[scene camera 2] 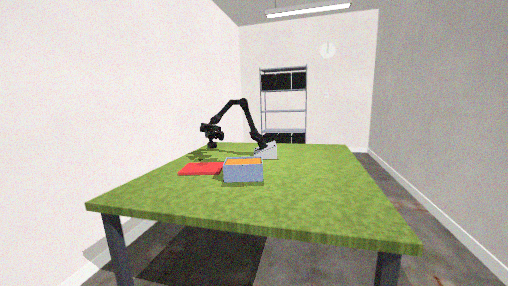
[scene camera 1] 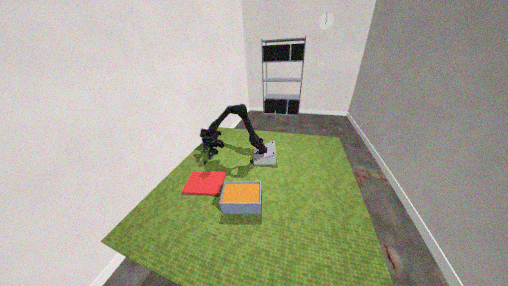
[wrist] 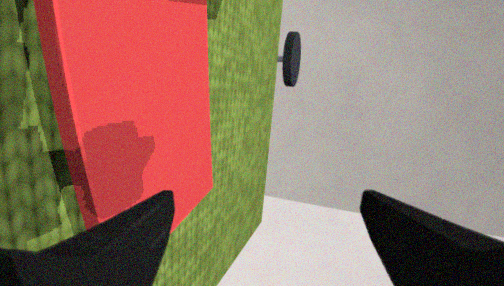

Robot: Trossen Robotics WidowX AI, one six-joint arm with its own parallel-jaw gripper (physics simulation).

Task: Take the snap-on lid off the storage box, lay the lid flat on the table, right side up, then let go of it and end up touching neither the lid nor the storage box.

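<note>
The gripper [wrist: 269, 201] shares the scene with a red lid [scene camera 1: 201, 183], and the lid [wrist: 130, 92] is visible from the wrist as well. A blue-grey storage box [scene camera 2: 235, 169] is also there, though in the wrist view the box is out of frame.
</note>
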